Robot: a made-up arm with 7 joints.
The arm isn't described. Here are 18 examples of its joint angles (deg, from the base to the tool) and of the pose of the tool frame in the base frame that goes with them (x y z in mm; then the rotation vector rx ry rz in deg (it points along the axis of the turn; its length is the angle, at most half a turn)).
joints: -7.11 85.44 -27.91 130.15 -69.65 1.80 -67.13
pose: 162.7 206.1 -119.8 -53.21 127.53 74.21
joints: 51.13 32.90 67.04 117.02 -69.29 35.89 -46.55
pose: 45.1 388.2 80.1 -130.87 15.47 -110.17
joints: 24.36 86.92 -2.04 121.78 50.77 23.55 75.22
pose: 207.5 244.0 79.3 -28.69 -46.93 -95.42
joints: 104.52 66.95 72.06 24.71 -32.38 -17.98 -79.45
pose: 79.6 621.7 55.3 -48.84 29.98 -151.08
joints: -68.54 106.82 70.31 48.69 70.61 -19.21 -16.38
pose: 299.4 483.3 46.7 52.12 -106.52 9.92
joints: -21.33 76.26 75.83 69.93 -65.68 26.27 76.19
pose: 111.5 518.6 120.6 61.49 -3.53 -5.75
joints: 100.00 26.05 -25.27 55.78 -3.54 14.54 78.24
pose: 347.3 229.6 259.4 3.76 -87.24 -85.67
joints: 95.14 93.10 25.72 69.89 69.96 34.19 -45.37
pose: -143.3 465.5 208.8 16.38 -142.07 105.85
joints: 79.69 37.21 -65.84 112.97 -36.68 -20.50 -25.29
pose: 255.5 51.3 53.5 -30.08 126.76 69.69
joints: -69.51 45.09 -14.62 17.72 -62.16 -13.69 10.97
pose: -308.9 474.2 -197.5 -27.21 65.43 -89.20
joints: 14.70 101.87 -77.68 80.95 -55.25 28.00 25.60
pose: 101.1 468.9 -168.7 60.71 51.19 -110.79
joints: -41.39 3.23 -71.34 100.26 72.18 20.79 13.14
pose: -74.5 -89.1 -208.8 -102.55 15.97 18.51
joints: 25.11 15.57 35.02 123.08 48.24 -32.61 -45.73
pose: 187.3 289.8 22.3 13.88 139.27 -95.34
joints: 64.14 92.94 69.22 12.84 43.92 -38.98 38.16
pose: -62.5 633.0 53.2 -61.19 136.65 -49.78
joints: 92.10 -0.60 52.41 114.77 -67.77 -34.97 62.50
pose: 126.2 329.4 149.3 101.65 -113.46 -16.09
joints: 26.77 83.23 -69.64 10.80 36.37 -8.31 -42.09
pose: 62.0 629.5 -85.1 117.23 -19.31 -15.54
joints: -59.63 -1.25 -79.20 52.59 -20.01 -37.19 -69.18
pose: -319.5 -69.3 -232.2 -20.76 -45.54 -9.18
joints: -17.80 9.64 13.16 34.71 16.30 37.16 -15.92
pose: 2.8 252.3 -464.6 19.24 20.15 23.71
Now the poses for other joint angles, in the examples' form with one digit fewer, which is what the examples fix.
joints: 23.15 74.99 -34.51 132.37 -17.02 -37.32 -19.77
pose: 194 176 -50 4.9 -147.5 -101.0
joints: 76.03 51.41 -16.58 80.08 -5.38 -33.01 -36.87
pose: 287 319 183 -62.6 152.0 -1.4
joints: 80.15 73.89 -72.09 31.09 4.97 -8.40 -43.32
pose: 255 552 -2 117.5 -69.0 -10.9
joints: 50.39 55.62 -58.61 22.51 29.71 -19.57 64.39
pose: 296 491 -178 -7.9 -42.1 -53.2
